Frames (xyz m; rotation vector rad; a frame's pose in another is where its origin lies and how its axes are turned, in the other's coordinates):
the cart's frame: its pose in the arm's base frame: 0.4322 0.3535 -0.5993 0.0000 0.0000 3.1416
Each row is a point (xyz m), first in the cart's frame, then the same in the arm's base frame.
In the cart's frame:
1: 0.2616 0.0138 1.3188
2: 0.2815 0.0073 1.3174
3: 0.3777 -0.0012 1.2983
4: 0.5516 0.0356 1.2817
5: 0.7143 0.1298 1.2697
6: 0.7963 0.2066 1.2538
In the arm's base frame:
1: 0.1706 0.3397 0.7195
2: 0.1507 0.3462 0.7181
3: 0.0545 0.3547 0.6990
4: -0.1194 0.3179 0.6824
5: -0.2821 0.2237 0.6704
6: -0.3641 0.1469 0.6545

